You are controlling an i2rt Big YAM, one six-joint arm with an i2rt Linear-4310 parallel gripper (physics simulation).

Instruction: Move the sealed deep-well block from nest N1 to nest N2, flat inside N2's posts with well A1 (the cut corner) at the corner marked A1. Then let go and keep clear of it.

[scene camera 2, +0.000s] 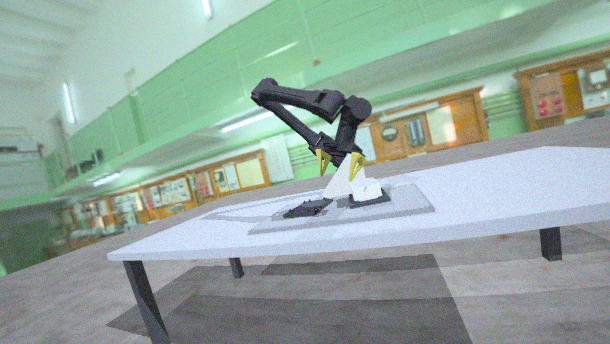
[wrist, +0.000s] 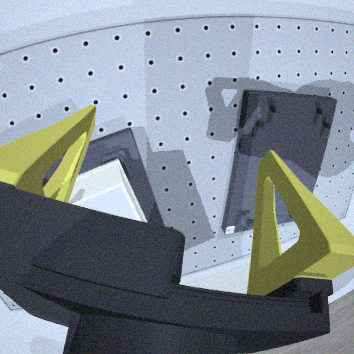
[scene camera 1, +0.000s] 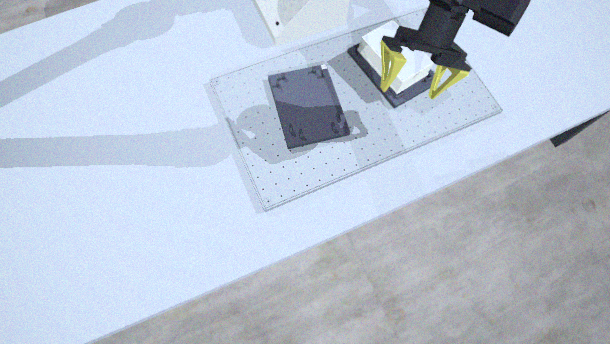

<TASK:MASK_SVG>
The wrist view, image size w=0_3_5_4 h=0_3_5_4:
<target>my gripper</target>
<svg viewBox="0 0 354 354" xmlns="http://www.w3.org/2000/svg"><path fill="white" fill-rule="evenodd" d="M0 146L0 290L29 314L68 327L62 354L252 353L296 343L330 332L327 296L333 294L331 279L354 266L354 236L300 182L273 150L269 149L258 165L246 293L238 293L179 284L185 240L183 233L179 230L68 203L95 125L96 105L89 104L55 124ZM274 186L299 229L298 240L283 253L275 216ZM66 151L59 166L44 187L42 187L45 172Z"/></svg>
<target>white block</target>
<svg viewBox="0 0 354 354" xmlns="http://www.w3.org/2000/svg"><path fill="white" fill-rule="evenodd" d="M77 175L68 203L147 222L118 158Z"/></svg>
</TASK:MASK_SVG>
